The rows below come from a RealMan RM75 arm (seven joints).
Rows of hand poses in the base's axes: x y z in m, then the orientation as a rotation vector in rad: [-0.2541, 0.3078, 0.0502, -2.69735, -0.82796, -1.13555]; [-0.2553, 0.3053, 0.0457, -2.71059, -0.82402, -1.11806]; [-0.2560, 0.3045, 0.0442, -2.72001, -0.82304, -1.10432]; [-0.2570, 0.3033, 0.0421, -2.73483, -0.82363, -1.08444]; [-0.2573, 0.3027, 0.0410, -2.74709, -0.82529, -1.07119]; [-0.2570, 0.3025, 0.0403, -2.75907, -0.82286, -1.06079]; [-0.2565, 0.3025, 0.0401, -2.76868, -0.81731, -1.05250]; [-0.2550, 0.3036, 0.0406, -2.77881, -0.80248, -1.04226]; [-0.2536, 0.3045, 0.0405, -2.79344, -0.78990, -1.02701]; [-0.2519, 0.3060, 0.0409, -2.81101, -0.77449, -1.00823]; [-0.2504, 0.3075, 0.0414, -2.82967, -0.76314, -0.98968]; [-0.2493, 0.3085, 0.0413, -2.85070, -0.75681, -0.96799]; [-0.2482, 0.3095, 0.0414, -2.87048, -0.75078, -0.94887]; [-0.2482, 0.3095, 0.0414, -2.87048, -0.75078, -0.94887]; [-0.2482, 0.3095, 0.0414, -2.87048, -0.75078, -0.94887]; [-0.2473, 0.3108, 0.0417, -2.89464, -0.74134, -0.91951]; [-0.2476, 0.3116, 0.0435, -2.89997, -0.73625, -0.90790]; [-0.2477, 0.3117, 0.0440, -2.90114, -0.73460, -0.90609]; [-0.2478, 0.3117, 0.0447, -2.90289, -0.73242, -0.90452]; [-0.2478, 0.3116, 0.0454, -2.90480, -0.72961, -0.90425]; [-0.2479, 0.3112, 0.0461, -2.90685, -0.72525, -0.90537]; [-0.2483, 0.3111, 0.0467, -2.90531, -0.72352, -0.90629]
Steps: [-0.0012, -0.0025, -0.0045, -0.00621, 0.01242, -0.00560]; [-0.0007, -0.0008, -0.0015, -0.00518, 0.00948, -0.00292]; [-0.0010, -0.0012, -0.0021, -0.00952, 0.01343, -0.00387]; [-0.0003, -0.0006, -0.0011, -0.00894, 0.00875, -0.00315]; [0.0003, -0.0002, -0.0007, -0.00725, 0.00716, -0.00546]; [0.0005, 0.0000, -0.0002, -0.00421, 0.00601, -0.00618]; [0.0015, 0.0011, 0.0005, -0.00023, 0.00813, -0.01079]; [0.0014, 0.0009, -0.0001, -0.00444, 0.01119, -0.01114]; [0.0017, 0.0015, 0.0004, -0.00536, 0.01367, -0.01351]; [0.0015, 0.0015, 0.0005, -0.00830, 0.01304, -0.01200]; [0.0011, 0.0010, -0.0001, -0.01226, 0.01457, -0.01016]; [0.0011, 0.0010, 0.0001, -0.01186, 0.01269, -0.00976]; [0.0000, 0.0000, 0.0000, 0.00000, 0.00000, 0.00000]; [0.0000, 0.0000, 0.0000, 0.00000, 0.00000, 0.00000]; [0.0009, 0.0013, 0.0003, -0.01319, 0.01940, -0.01244]; [-0.0003, 0.0008, 0.0018, -0.00115, 0.00782, -0.00387]; [-0.0001, 0.0001, 0.0005, -0.00013, 0.00126, -0.00120]; [-0.0001, 0.0000, 0.0007, -0.00045, 0.00111, -0.00174]; [0.0000, -0.0001, 0.0007, -0.00049, 0.00028, -0.00225]; [-0.0001, -0.0004, 0.0007, -0.00016, -0.00055, -0.00325]; [-0.0004, -0.0001, 0.0006, 0.00191, -0.00046, -0.00035]
